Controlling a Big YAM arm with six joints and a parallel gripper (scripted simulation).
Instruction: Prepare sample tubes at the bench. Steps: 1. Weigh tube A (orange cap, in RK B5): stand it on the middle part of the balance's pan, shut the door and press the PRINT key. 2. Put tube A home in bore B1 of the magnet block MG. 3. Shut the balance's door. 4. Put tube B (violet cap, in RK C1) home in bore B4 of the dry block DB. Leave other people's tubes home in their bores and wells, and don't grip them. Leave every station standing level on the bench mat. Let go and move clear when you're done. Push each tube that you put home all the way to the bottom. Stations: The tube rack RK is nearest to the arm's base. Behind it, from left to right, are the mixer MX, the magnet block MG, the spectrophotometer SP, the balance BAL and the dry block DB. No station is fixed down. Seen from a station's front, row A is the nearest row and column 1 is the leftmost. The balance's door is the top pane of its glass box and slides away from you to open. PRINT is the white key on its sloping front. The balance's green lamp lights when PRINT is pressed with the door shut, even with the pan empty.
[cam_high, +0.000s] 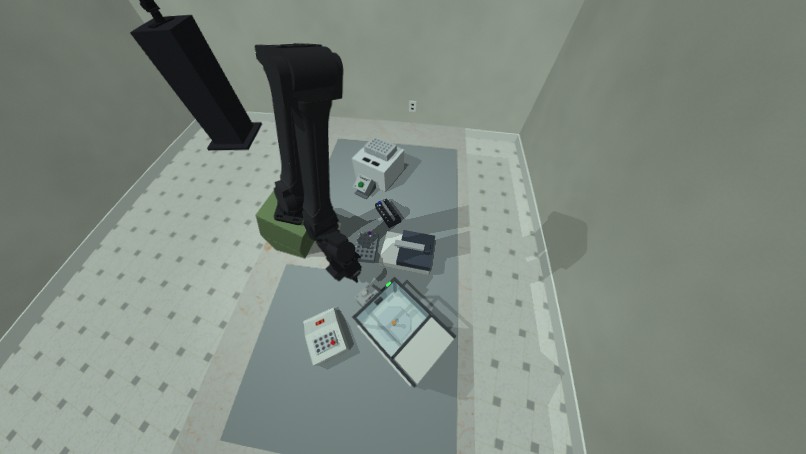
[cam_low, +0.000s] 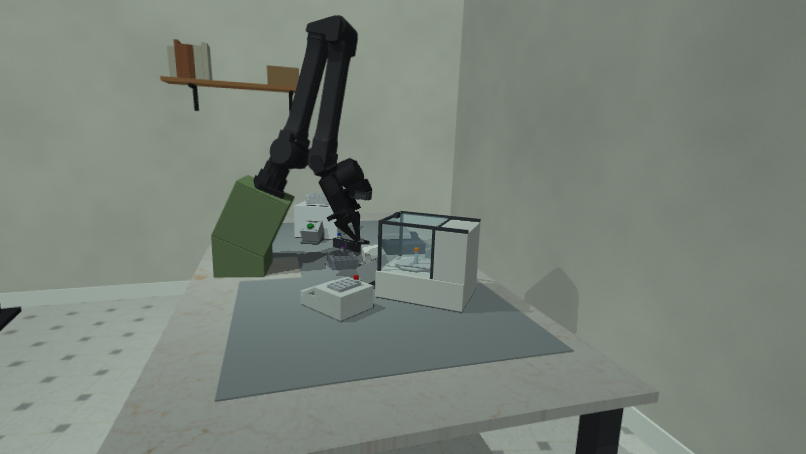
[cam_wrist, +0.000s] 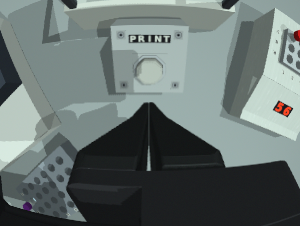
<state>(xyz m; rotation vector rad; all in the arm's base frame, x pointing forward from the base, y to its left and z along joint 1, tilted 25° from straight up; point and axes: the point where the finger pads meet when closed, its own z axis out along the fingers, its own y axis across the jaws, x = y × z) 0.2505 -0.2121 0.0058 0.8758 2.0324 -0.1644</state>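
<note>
The balance door lies 11 cm to the right of my hand, 11 cm ahead of it and 8 cm above it. The rest, counted from my hand: red-capped tube (19 cm to the right, 7 cm below, 6 cm behind); then balance pan (13 cm to the right, 13 cm ahead, 5 cm below); then dry block DB (16 cm to the right, 10 cm below, 10 cm behind).
</note>
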